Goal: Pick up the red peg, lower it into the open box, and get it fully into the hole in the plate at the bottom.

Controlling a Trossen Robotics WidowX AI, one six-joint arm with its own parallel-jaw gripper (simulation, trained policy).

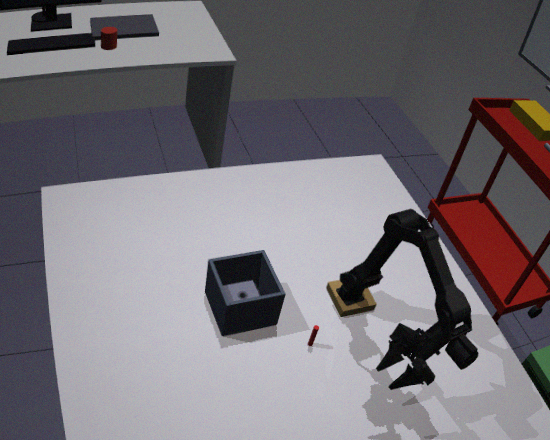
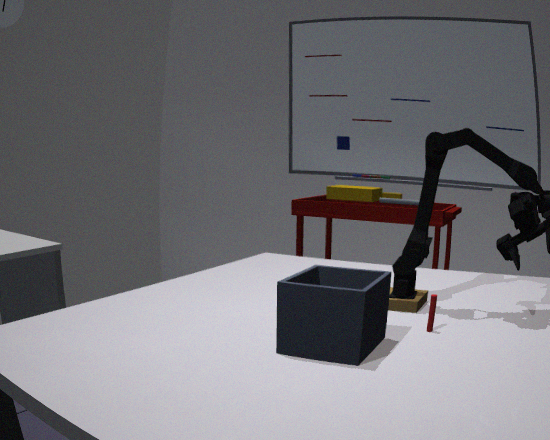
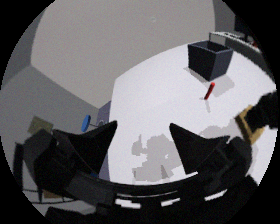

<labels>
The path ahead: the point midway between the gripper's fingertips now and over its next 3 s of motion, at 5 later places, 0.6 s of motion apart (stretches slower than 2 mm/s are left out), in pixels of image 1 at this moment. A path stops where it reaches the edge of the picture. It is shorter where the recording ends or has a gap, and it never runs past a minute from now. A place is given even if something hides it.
The gripper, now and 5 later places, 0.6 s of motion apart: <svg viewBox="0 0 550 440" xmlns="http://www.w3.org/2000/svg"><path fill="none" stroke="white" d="M383 378L337 348L324 324L321 329L314 338L310 337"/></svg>
</labels>
